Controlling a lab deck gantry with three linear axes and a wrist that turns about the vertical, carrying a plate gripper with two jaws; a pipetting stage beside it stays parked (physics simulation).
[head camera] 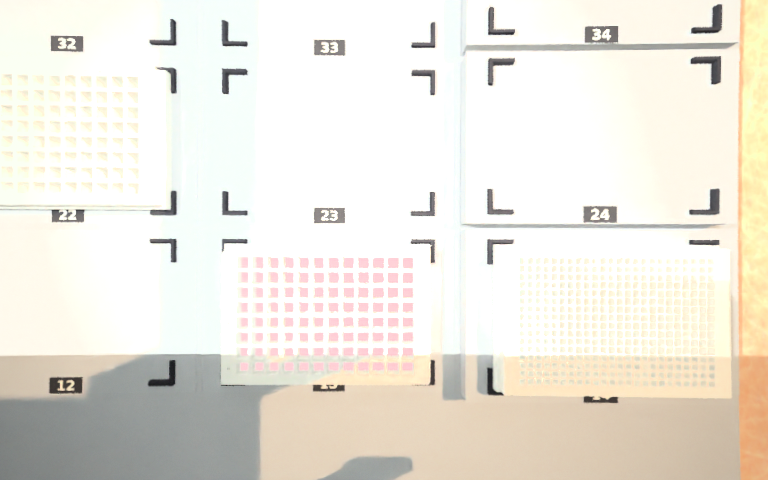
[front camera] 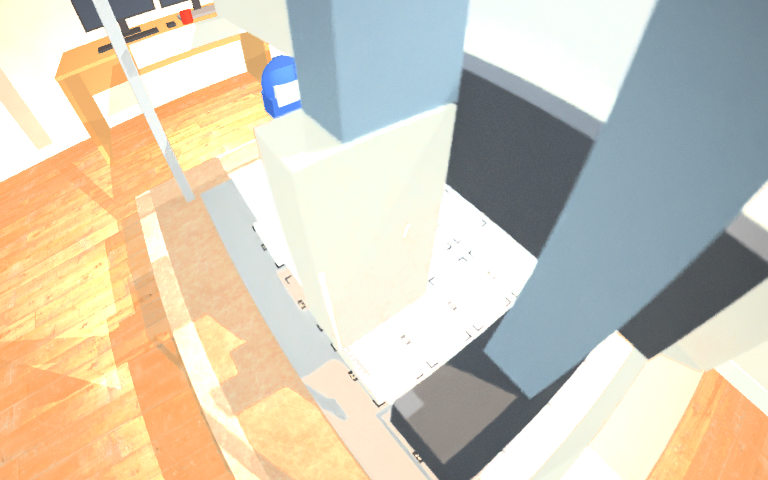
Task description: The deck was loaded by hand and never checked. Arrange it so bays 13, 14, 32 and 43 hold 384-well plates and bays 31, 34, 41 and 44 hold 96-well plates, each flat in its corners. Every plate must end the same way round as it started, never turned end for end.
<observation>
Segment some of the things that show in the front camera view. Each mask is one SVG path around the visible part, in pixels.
My gripper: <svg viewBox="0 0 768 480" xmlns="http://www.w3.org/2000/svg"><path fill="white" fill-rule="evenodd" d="M591 353L530 399L483 351L508 312L508 309L445 363L394 400L391 405L390 422L438 480L472 480L544 409Z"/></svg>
A yellow 96-well plate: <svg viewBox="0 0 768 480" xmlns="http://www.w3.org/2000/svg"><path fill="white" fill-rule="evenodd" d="M275 212L254 223L254 228L277 265L280 266L292 260L278 214Z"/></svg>
</observation>
